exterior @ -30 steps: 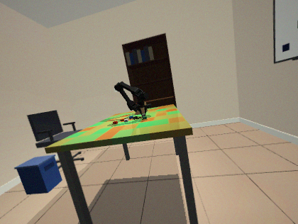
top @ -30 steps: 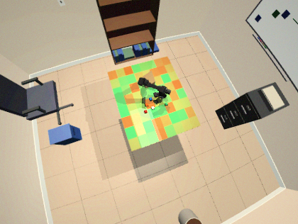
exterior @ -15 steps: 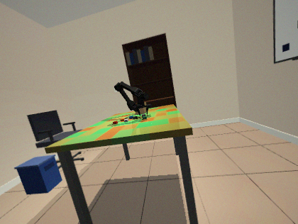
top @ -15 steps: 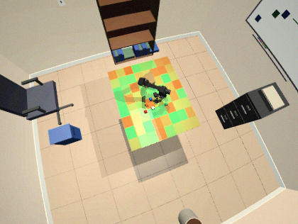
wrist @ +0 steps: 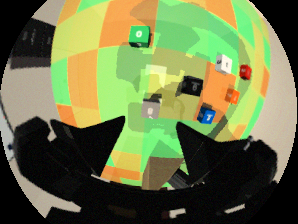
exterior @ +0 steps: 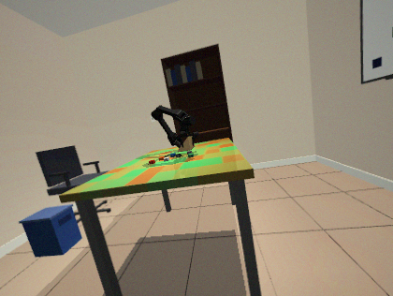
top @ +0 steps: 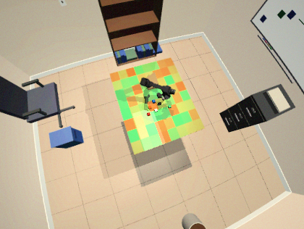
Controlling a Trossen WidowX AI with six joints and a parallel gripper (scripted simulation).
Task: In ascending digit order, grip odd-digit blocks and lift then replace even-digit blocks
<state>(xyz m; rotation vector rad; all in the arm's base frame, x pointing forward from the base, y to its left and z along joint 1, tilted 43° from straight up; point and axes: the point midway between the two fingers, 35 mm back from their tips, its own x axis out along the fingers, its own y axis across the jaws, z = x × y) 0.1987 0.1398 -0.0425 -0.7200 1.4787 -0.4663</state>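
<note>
My gripper tip is now 4 cm above the grey block. From my gripper tip the other things lie so: blue block (2 cm ahead, 13 cm to the right, 4 cm below); then black block (7 cm ahead, 6 cm to the right, 4 cm below); then green block (13 cm ahead, 5 cm to the left, 4 cm below).
</note>
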